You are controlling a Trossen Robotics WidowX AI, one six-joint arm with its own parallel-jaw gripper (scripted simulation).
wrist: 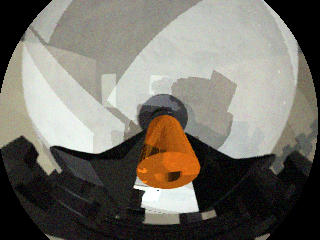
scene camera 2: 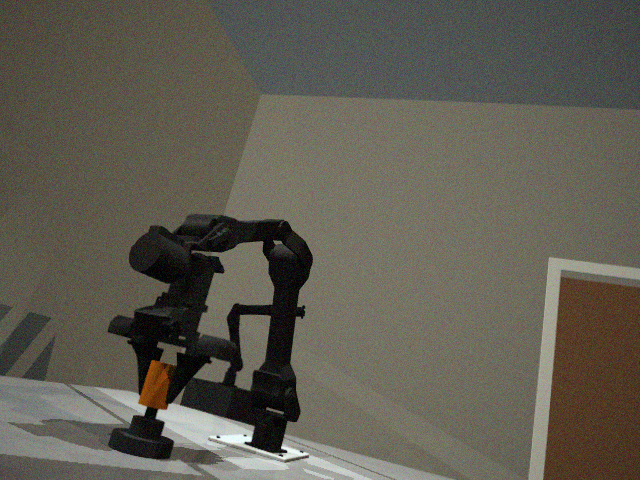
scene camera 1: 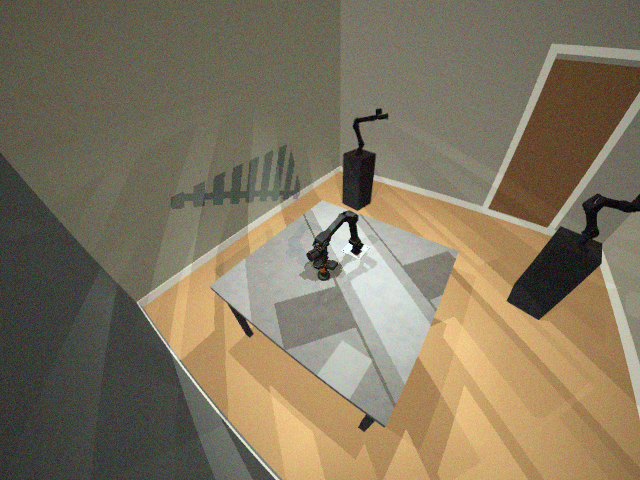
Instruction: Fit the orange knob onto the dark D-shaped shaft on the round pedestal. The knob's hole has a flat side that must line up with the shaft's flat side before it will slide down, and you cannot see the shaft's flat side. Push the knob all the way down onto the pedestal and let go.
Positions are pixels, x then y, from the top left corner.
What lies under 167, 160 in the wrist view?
An orange knob.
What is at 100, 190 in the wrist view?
My gripper.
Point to a dark pedestal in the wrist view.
163, 104
